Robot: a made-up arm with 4 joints.
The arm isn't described. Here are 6 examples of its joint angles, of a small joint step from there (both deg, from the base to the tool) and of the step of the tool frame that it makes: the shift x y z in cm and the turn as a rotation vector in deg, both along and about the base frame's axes.
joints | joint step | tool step
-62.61 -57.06 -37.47 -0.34 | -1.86 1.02 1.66 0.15 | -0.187 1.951 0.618 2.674 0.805 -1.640
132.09 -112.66 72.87 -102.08 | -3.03 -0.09 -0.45 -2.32 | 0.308 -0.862 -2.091 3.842 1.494 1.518
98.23 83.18 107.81 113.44 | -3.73 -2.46 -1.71 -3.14 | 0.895 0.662 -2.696 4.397 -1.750 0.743
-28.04 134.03 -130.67 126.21 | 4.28 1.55 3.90 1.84 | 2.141 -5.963 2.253 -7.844 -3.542 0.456
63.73 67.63 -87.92 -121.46 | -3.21 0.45 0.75 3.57 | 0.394 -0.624 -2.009 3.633 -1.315 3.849
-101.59 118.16 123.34 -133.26 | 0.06 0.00 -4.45 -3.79 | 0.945 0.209 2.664 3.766 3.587 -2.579
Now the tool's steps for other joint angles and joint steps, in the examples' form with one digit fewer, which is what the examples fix.
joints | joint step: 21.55 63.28 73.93 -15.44 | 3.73 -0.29 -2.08 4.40
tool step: 1.39 -1.32 -0.86 -3.51 3.16 -4.03
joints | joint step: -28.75 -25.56 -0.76 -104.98 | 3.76 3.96 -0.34 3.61
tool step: 1.70 -2.40 -1.46 -5.51 -2.15 -4.65
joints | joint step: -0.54 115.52 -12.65 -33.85 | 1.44 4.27 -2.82 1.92
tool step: -1.49 -1.67 0.65 1.52 -4.74 -1.62
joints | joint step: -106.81 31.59 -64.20 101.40 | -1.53 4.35 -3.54 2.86
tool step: -0.24 1.79 0.97 -0.77 4.90 -5.75
